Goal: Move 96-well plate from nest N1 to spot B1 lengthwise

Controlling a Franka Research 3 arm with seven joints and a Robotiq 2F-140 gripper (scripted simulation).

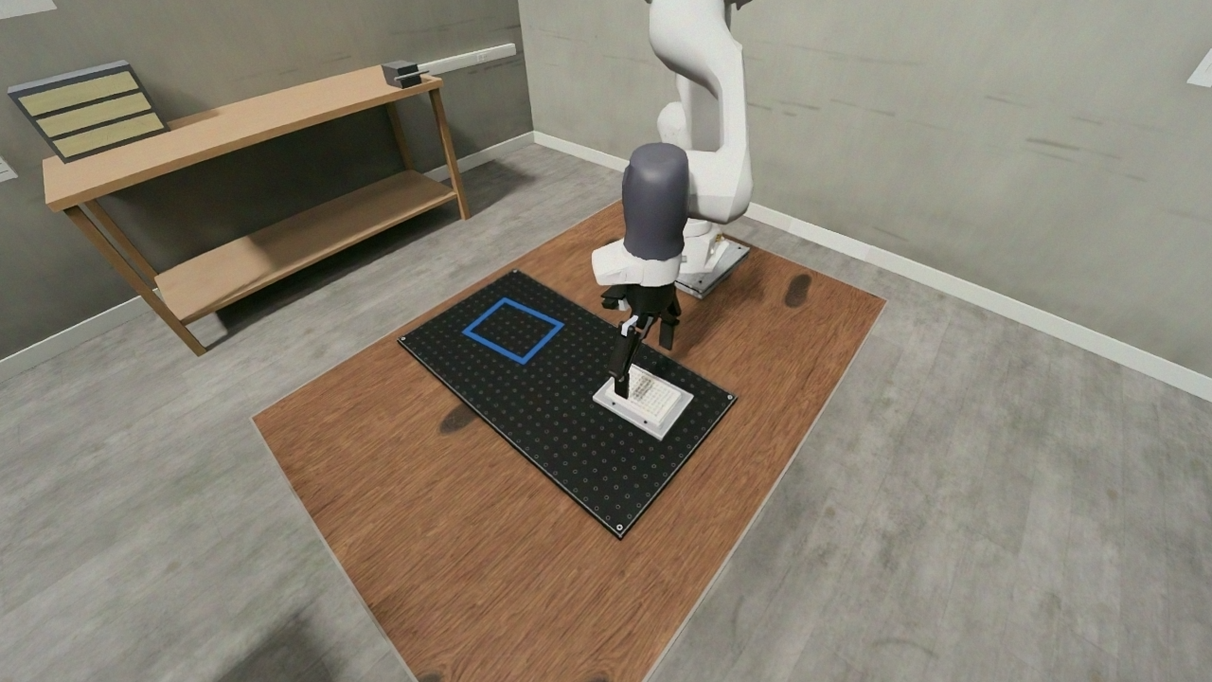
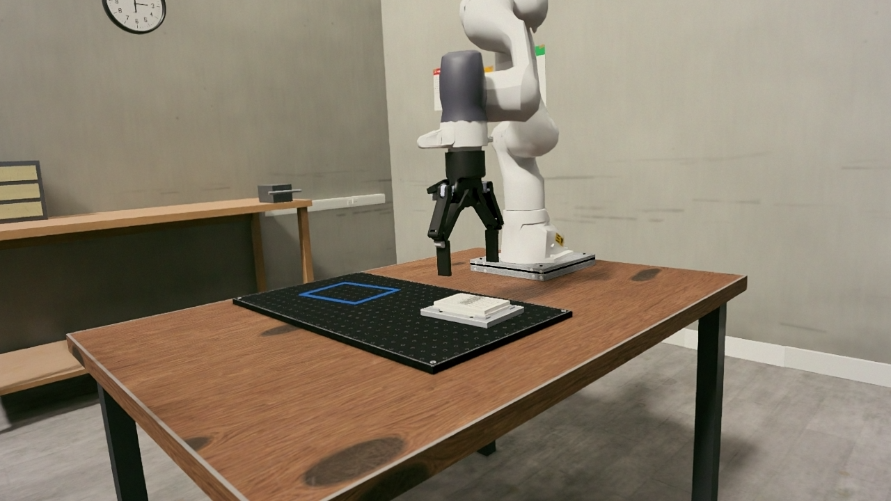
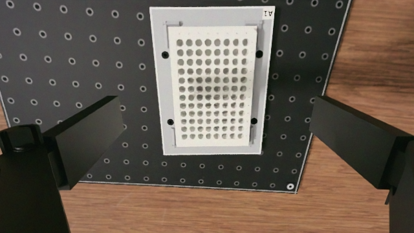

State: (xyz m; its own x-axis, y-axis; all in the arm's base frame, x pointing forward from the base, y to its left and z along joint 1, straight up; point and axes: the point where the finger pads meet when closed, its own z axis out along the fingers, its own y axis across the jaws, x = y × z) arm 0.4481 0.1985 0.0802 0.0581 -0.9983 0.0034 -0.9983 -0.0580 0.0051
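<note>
Now: the white 96-well plate 80 mm below my hand. The rest, counted from my hand: grey plate nest 100 mm below.
</note>
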